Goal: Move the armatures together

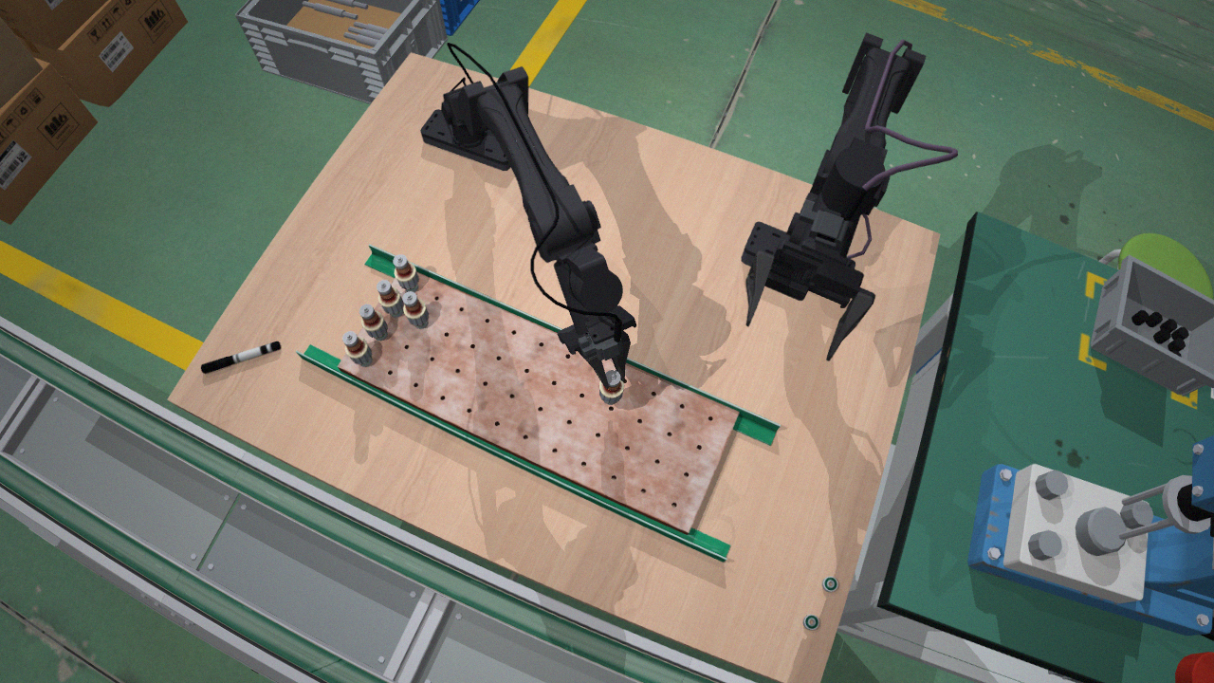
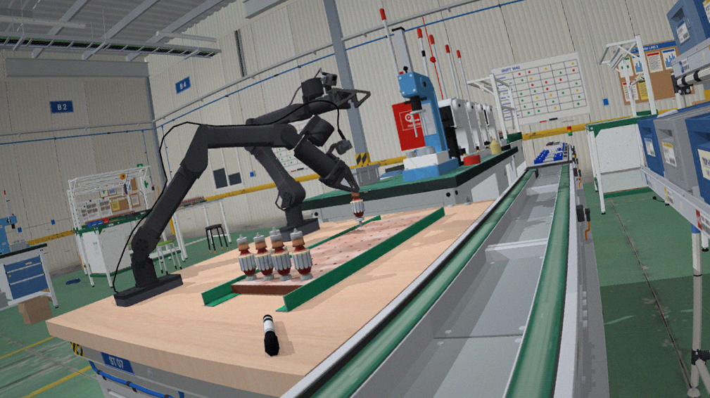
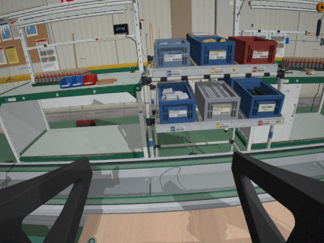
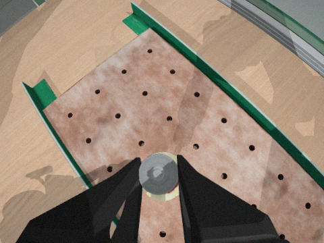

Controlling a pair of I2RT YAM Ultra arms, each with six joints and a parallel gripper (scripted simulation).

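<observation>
Now: the board 14 cm below my right hand, 13 cm to the right of it and 3 cm ahead of it. The rest, counted from my right hand: marker 64 cm to the right, 19 cm ahead, 14 cm below.
</observation>
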